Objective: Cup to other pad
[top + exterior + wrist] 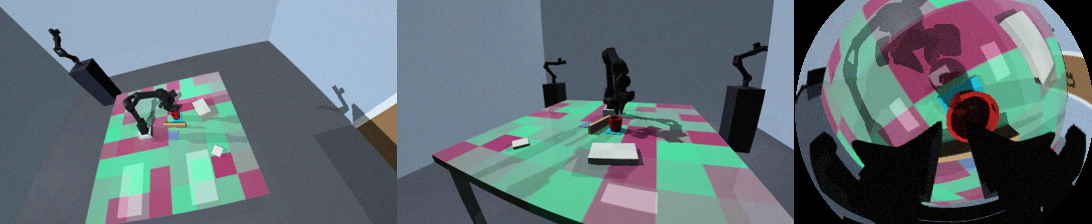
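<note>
The red cup lies 2 cm ahead of my gripper tip, 2 cm to the right of it and 5 cm below it. From my gripper tip the other things lie so: wooden bar: 1 cm ahead, 11 cm to the right, 7 cm below; then dark blue pad: 2 cm behind, 20 cm to the right, 10 cm below.
</note>
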